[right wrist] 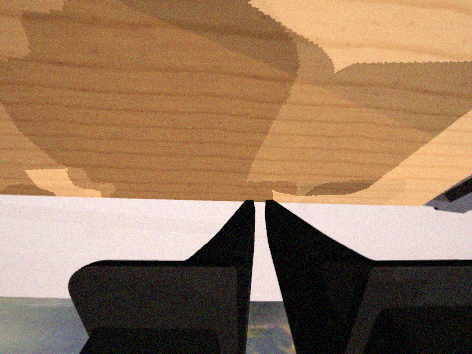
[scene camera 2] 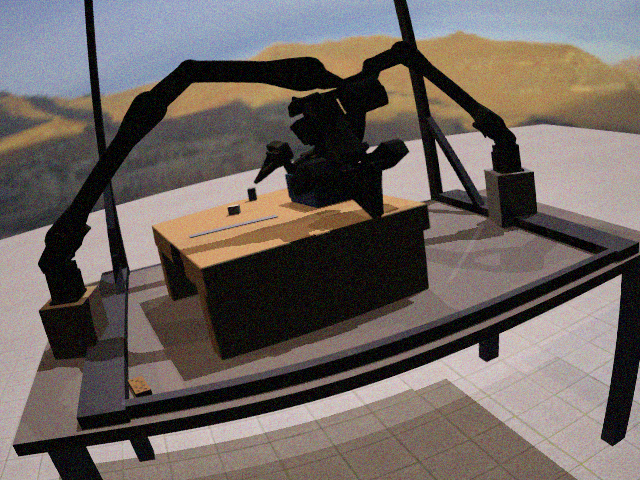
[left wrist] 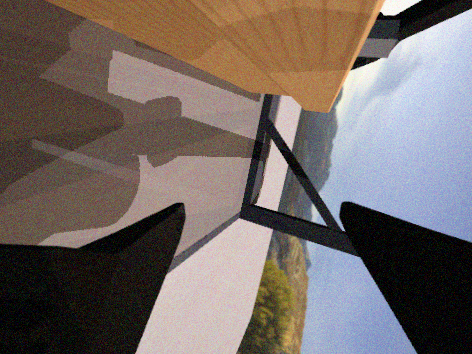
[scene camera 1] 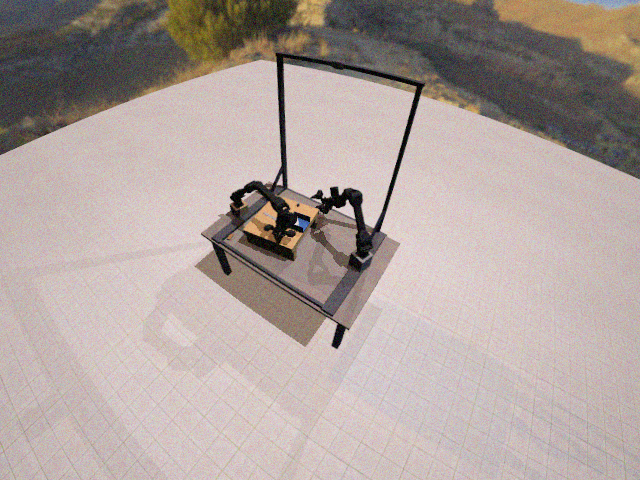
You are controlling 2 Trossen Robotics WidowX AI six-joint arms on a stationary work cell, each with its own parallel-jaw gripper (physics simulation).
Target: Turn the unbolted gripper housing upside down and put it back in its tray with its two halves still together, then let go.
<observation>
my left gripper: open, holds nothing
my right gripper: shut, touches a wooden block [scene camera 2: 259,284]
</observation>
